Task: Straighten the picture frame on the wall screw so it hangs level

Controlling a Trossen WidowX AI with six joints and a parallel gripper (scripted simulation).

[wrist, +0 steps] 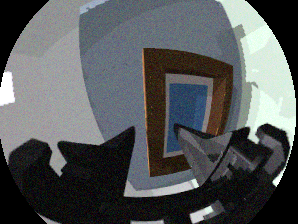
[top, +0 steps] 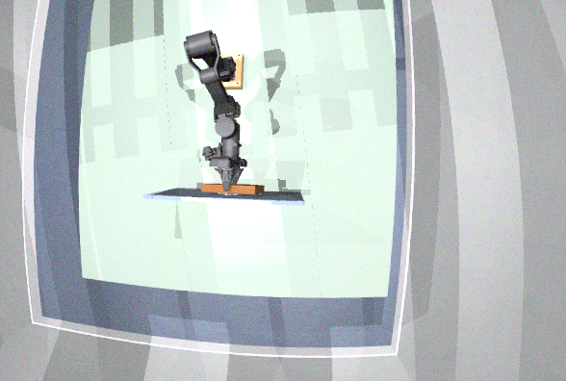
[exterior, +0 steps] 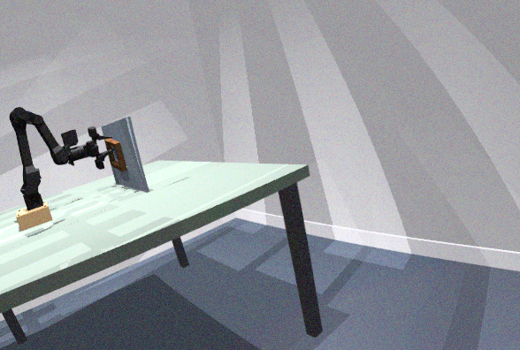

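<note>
Right now my gripper tip is 1 cm to the right of the picture frame and 5 cm above it. Round my gripper tip: wall panel: 1 cm ahead, 1 cm to the right, 6 cm below.
</note>
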